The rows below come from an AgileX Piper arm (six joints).
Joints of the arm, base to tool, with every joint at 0 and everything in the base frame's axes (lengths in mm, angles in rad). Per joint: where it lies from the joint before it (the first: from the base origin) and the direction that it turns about. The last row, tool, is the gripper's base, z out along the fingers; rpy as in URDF.
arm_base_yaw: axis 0 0 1 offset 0 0 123
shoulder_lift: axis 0 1 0 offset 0 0 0
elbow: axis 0 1 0 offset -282.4 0 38.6
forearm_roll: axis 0.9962 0 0.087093 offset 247.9 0 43.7
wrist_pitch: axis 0 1 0 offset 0 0 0
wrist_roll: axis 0.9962 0 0.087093 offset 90.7 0 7.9
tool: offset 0 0 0 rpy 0 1.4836 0
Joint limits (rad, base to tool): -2.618..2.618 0..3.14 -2.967..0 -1.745..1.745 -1.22..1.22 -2.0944..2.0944
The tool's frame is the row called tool.
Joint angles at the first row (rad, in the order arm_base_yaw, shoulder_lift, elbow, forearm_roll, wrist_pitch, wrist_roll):
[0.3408 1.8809 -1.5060 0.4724 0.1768 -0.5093]
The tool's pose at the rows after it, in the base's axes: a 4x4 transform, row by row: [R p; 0 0 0 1], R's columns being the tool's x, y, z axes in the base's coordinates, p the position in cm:
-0.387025 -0.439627 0.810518 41.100; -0.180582 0.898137 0.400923 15.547; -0.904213 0.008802 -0.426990 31.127; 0 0 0 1
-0.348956 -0.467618 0.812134 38.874; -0.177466 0.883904 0.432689 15.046; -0.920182 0.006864 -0.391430 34.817; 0 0 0 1
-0.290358 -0.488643 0.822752 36.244; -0.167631 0.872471 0.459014 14.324; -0.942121 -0.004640 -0.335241 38.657; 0 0 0 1
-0.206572 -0.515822 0.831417 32.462; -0.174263 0.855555 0.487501 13.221; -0.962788 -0.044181 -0.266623 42.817; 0 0 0 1
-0.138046 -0.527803 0.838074 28.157; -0.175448 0.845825 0.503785 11.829; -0.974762 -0.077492 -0.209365 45.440; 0 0 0 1
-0.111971 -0.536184 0.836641 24.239; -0.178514 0.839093 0.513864 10.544; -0.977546 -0.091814 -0.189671 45.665; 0 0 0 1
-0.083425 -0.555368 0.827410 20.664; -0.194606 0.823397 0.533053 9.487; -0.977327 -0.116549 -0.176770 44.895; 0 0 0 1
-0.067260 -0.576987 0.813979 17.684; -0.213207 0.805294 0.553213 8.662; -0.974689 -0.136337 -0.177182 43.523; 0 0 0 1
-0.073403 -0.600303 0.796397 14.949; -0.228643 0.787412 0.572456 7.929; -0.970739 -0.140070 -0.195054 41.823; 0 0 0 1
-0.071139 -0.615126 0.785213 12.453; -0.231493 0.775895 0.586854 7.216; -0.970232 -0.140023 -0.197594 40.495; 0 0 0 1
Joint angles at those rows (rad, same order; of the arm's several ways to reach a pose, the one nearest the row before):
[0.3391 1.8255 -1.5059 0.4791 0.2375 -0.5094]
[0.3391 1.7282 -1.5059 0.4792 0.3037 -0.5121]
[0.3391 1.6241 -1.5060 0.4791 0.3525 -0.5160]
[0.3391 1.4921 -1.4970 0.4792 0.4085 -0.5423]
[0.3391 1.3468 -1.4400 0.4792 0.4398 -0.5617]
[0.3392 1.2066 -1.3276 0.4928 0.4511 -0.5846]
[0.3392 1.0732 -1.2033 0.5404 0.4579 -0.6543]
[0.3391 0.9565 -1.0861 0.5864 0.4707 -0.7203]
[0.3391 0.8460 -0.9782 0.6077 0.5024 -0.7476]
[0.3392 0.7416 -0.8937 0.6149 0.5311 -0.7519]

